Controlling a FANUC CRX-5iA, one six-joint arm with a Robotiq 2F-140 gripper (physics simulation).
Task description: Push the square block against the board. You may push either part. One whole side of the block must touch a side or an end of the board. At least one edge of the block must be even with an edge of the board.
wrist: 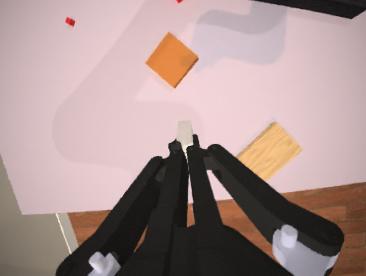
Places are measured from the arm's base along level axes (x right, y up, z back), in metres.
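Pixels of known places: gripper, fingertip midpoint: (186,130).
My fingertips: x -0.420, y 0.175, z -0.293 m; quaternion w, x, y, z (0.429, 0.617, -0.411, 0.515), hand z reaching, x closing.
Ahead of a thing's pixels: the offset from my fingertips to its top centre. "*": to the spot under its first point. Level surfaces: height alone.
In the wrist view an orange square block @(dx +0.160, dy -0.235, dz -0.054 m) (171,59) lies flat on the pale pink table top @(dy -0.264 m) (87,88), turned diagonally, in the upper middle. A light wooden board @(dx -0.114, dy -0.235, dz +0.181 m) (270,149) lies at the lower right near the table's front edge, its lower left end hidden behind my finger. Block and board are well apart, with bare table between them. My gripper (186,130) is shut and empty, its pale fingertip pads together. It hangs high above the table, between the two parts, below the block and left of the board.
A small red cube @(dx +0.323, dy -0.248, dz -0.351 m) (69,21) lies at the far upper left, and another red piece @(* dx +0.314, dy -0.258, dz -0.020 m) (179,1) shows at the top edge. A dark object (326,7) sits at the top right. The table's front edge runs above a brick-patterned floor (326,205).
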